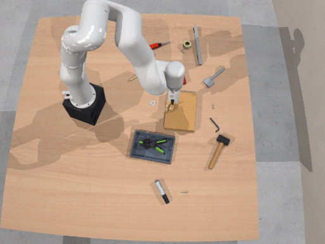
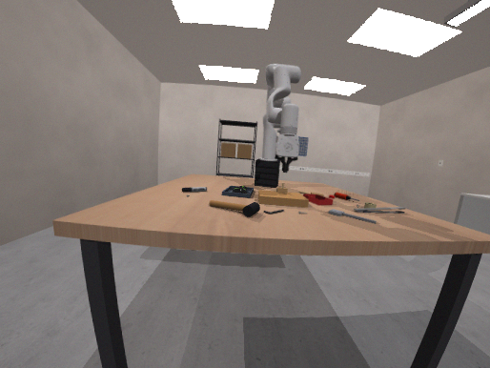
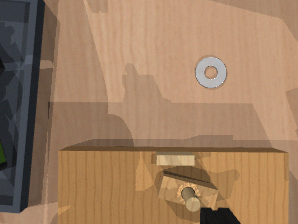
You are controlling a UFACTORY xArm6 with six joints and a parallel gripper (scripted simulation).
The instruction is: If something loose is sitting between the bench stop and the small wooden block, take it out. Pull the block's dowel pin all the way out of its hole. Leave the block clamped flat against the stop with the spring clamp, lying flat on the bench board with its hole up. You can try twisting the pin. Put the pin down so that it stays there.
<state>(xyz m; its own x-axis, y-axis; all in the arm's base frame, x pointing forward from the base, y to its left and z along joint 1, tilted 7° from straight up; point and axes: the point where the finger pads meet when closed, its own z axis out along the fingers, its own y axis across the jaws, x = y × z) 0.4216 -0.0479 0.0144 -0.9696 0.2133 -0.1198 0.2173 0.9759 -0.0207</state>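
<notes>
Right now my hand is 9 cm above the dowel pin. Round my hand: small wooden block 11 cm below; red tray 3 cm ahead, 17 cm to the left, 14 cm below; dark grey tray 12 cm behind, 19 cm to the right, 14 cm below.
</notes>
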